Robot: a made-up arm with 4 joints. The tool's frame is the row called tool. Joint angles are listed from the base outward. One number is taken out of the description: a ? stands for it. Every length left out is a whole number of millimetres.
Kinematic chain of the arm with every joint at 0, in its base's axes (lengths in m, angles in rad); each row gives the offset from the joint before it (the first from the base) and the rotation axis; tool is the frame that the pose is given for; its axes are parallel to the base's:
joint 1: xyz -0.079 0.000 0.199 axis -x
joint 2: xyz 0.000 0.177 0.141 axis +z
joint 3: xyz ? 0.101 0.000 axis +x
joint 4: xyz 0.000 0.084 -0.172 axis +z
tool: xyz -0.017 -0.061 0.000
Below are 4 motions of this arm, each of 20 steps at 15 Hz.
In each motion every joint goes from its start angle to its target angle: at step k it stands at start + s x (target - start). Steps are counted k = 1, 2, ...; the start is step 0. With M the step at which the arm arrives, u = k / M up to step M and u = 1 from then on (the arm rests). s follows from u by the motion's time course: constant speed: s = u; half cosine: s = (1 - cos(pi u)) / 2; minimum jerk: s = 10 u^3 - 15 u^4 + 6 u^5.
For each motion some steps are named. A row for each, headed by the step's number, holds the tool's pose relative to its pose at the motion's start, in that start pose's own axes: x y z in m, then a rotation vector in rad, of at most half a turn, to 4 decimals.
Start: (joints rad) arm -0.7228 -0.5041 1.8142 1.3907
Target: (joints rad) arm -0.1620 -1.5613 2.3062 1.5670
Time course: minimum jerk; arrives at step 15
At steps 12, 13, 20:
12: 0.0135 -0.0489 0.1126 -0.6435 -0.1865 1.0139
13: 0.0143 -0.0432 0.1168 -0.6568 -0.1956 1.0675
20: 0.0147 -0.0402 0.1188 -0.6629 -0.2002 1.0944

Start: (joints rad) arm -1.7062 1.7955 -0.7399 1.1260
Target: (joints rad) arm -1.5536 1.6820 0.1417 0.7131
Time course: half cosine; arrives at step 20
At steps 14, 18, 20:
14: 0.0904 0.0547 0.0355 0.5359 -0.5092 -0.3516
18: 0.1065 0.0622 0.0516 0.6804 -0.6018 -0.4375
20: 0.1085 0.0630 0.0540 0.7004 -0.6136 -0.4491

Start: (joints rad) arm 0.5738 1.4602 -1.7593 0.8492
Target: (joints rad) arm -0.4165 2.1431 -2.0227 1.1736
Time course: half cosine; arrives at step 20
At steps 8, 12, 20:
8: -0.0989 -0.0260 -0.0050 -0.1727 -0.0187 -0.2761
12: -0.1984 -0.0140 -0.0048 -0.3286 0.0548 -0.5332
20: -0.3038 0.0438 0.0031 -0.4759 0.2342 -0.8211

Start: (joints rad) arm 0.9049 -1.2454 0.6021 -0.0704
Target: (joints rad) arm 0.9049 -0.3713 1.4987 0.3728
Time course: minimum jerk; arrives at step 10
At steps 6, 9, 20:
6: -0.1429 0.0587 0.0588 0.6385 0.4338 0.6602
9: -0.2008 0.0552 0.1164 0.9601 0.6577 0.8373
20: -0.2021 0.0549 0.1182 0.9692 0.6641 0.8408

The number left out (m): 0.036
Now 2 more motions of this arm.
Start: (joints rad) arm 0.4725 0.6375 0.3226 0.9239
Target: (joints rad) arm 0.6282 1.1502 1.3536 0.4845
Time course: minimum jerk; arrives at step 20
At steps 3, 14, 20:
3: 0.0018 0.0054 -0.0008 0.0201 -0.0150 0.0004
14: 0.0026 0.1670 0.0315 0.8134 -0.2369 -0.0947
20: -0.0068 0.1910 0.0516 0.9998 -0.2222 -0.1403

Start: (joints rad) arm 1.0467 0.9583 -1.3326 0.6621
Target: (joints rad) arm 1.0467 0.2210 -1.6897 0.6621
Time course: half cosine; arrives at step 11
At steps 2, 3, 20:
2: -0.0064 -0.0022 -0.0040 0.0127 0.0624 -0.0130
3: -0.0143 -0.0044 -0.0081 0.0280 0.1361 -0.0262
20: -0.0920 -0.0130 -0.0189 0.1861 0.7929 -0.0442

